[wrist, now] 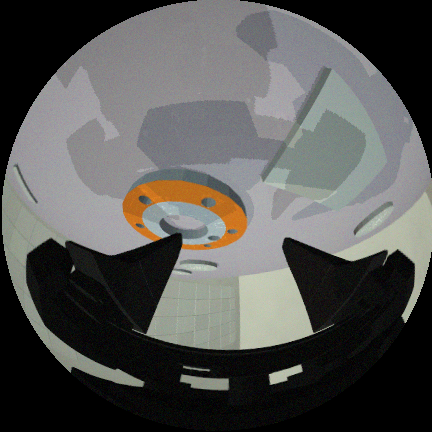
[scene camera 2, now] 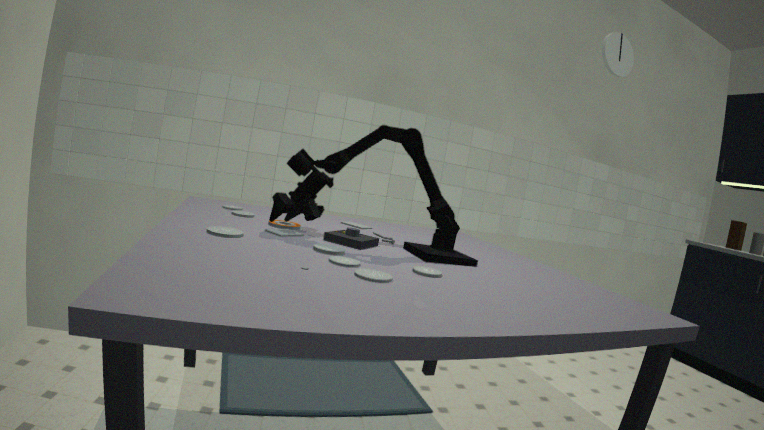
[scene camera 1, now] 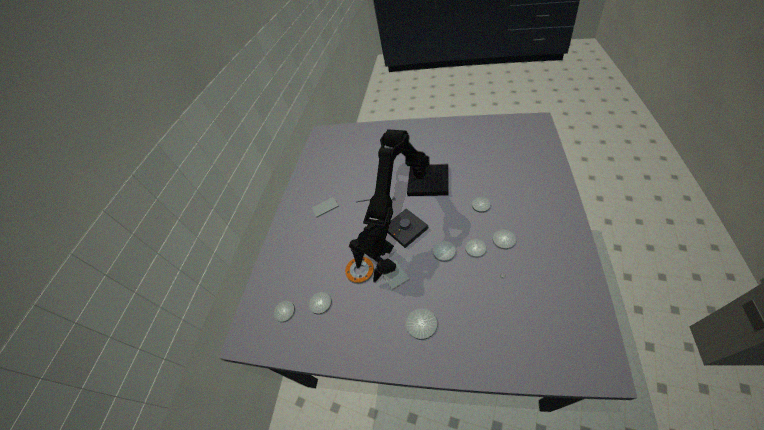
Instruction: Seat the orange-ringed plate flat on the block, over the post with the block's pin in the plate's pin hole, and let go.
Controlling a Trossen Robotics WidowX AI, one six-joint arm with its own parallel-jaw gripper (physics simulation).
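Pixels of known places: gripper, fingertip midpoint: (wrist: 233, 241) (scene camera 2: 277, 220) (scene camera 1: 366, 274); arm's base at its link origin: (scene camera 2: 442, 249) (scene camera 1: 419, 173).
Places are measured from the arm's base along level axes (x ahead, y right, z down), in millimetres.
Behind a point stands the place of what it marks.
The orange-ringed plate (scene camera 1: 350, 276) {x 484, y 271, z 9 mm} (scene camera 2: 296, 225) {x 420, y 218, z 9 mm} (wrist: 175, 190) {x 426, y 205, z 9 mm} lies flat on the table, with a pale inner ring, a centre hole and several small holes. The dark square block (scene camera 1: 414, 230) {x 308, y 32, z -5 mm} (scene camera 2: 347, 240) {x 316, y 13, z 2 mm} sits between it and the arm's base, with a round post (scene camera 1: 404, 222) {x 281, y 68, z -25 mm} (scene camera 2: 352, 231) {x 291, y 49, z -19 mm} standing bare on top. Tiny orange marks show beside the post; the pin is too small to tell. My gripper (scene camera 1: 367, 273) {x 485, y 210, z -1 mm} (scene camera 2: 279, 220) {x 485, y 210, z -1 mm} (wrist: 233, 241) {x 485, y 210, z -1 mm} is open and empty, low at the plate. In the wrist view the left fingertip overlaps the plate's edge; the right one is off to its side.
A pale flat tile (scene camera 1: 398, 278) {x 498, y 95, z 14 mm} (scene camera 2: 286, 232) {x 476, y 103, z 14 mm} (wrist: 305, 170) {x 466, y 142, z 14 mm} lies close beside the plate. Another pale tile (scene camera 1: 325, 206) {x 130, y 423, z 14 mm} (scene camera 2: 356, 225) {x 139, y 404, z 14 mm} lies farther off. Several pale ribbed discs are spread about, including a large one (scene camera 1: 421, 323) {x 664, y 19, z 11 mm} (scene camera 2: 225, 231) {x 665, y -1, z 10 mm} and one (scene camera 1: 444, 250) {x 397, y -74, z 9 mm} near the block.
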